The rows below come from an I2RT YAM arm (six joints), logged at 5 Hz.
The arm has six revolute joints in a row. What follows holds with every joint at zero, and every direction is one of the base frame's. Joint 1 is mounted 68.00 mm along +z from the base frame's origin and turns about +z. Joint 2 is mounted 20.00 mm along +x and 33.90 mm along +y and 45.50 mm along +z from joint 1 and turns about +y. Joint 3 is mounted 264.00 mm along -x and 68.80 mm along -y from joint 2 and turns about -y. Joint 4 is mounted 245.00 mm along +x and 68.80 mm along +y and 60.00 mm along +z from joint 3 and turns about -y. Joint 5 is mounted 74.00 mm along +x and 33.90 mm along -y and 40.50 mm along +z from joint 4 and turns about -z. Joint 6 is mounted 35.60 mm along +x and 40.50 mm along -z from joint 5 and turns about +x. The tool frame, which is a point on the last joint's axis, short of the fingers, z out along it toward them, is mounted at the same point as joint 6; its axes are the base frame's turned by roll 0.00, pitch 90.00 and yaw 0.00 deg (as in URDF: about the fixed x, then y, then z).
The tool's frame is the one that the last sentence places.
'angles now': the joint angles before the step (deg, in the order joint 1, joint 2, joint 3, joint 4, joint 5, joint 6). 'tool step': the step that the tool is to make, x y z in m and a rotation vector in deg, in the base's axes. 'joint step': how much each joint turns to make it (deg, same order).
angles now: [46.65 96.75 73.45 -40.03 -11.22 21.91]
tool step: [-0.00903 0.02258 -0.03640 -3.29 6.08 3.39]
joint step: [3.30 6.27 0.00 -0.04 -2.19 0.88]
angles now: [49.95 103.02 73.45 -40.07 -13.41 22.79]
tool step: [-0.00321 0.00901 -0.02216 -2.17 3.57 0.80]
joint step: [1.18 3.78 0.07 -0.03 -1.18 0.82]
